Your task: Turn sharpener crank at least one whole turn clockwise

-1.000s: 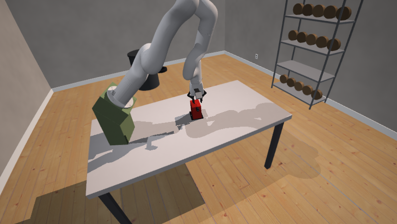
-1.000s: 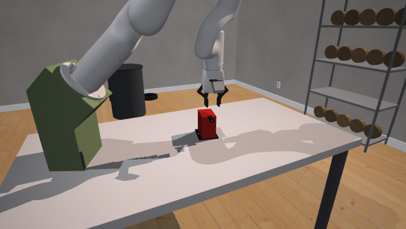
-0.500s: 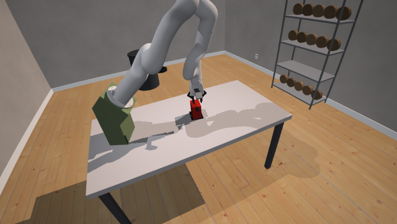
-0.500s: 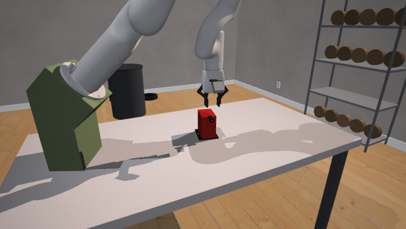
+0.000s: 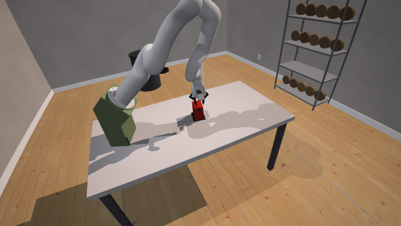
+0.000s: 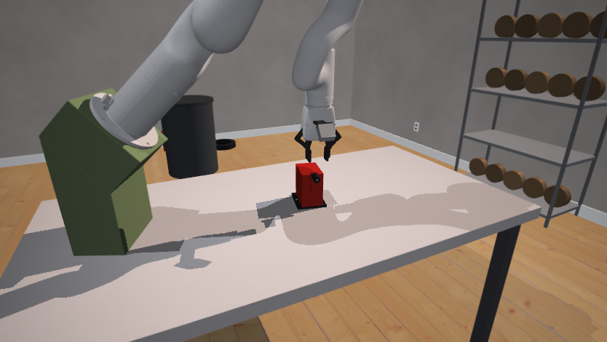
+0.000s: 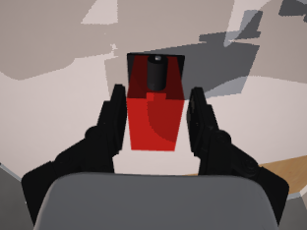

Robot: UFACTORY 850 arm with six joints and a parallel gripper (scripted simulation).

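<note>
The black crank knob is 1 cm ahead of my hand, 1 cm to the left of it and 8 cm below it. From my hand the other things lie so: crank 1 cm ahead, 2 cm to the left, 9 cm below.
</note>
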